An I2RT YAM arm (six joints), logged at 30 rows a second.
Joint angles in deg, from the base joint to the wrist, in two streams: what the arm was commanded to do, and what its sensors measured. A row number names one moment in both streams.
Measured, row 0:
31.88 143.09 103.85 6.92 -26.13 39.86
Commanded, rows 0 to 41:
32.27 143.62 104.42 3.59 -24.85 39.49
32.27 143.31 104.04 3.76 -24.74 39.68
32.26 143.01 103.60 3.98 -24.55 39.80
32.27 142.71 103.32 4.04 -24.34 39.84
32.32 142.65 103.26 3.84 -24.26 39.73
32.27 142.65 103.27 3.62 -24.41 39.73
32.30 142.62 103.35 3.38 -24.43 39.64
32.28 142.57 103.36 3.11 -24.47 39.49
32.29 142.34 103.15 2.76 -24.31 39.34
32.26 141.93 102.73 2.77 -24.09 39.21
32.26 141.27 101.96 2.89 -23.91 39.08
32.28 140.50 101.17 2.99 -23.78 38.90
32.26 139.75 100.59 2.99 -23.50 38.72
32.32 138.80 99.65 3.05 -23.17 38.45
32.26 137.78 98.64 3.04 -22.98 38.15
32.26 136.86 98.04 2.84 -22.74 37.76
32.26 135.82 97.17 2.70 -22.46 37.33
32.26 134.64 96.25 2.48 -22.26 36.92
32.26 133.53 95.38 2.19 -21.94 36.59
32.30 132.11 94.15 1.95 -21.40 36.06
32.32 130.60 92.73 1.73 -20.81 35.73
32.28 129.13 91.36 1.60 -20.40 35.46
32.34 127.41 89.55 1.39 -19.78 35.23
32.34 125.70 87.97 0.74 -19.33 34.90
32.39 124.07 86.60 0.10 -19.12 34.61
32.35 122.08 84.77 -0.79 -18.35 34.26
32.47 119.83 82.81 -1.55 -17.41 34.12
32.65 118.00 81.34 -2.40 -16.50 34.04
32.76 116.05 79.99 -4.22 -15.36 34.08
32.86 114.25 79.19 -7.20 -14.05 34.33
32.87 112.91 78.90 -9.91 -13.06 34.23
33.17 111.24 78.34 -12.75 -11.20 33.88
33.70 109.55 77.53 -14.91 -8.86 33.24
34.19 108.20 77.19 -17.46 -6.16 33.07
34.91 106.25 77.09 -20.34 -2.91 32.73
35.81 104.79 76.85 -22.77 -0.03 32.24
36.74 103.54 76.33 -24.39 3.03 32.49
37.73 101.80 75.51 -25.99 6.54 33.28
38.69 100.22 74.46 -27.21 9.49 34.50
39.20 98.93 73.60 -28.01 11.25 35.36
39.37 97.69 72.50 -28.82 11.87 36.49
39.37 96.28 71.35 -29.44 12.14 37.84
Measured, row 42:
39.24 98.70 73.10 -22.76 3.55 34.28
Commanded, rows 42 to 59:
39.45 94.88 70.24 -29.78 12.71 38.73
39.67 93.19 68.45 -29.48 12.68 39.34
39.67 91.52 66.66 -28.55 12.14 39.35
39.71 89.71 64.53 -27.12 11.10 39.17
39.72 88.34 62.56 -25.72 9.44 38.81
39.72 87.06 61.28 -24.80 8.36 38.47
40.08 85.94 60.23 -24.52 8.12 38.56
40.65 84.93 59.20 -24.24 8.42 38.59
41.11 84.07 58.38 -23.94 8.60 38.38
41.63 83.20 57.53 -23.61 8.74 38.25
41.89 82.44 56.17 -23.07 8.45 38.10
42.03 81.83 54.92 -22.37 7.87 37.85
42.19 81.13 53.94 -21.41 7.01 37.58
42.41 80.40 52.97 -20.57 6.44 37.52
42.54 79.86 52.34 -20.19 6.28 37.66
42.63 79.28 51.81 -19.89 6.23 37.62
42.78 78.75 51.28 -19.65 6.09 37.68
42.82 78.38 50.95 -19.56 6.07 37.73
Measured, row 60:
42.50 79.50 51.77 -22.57 6.92 37.65
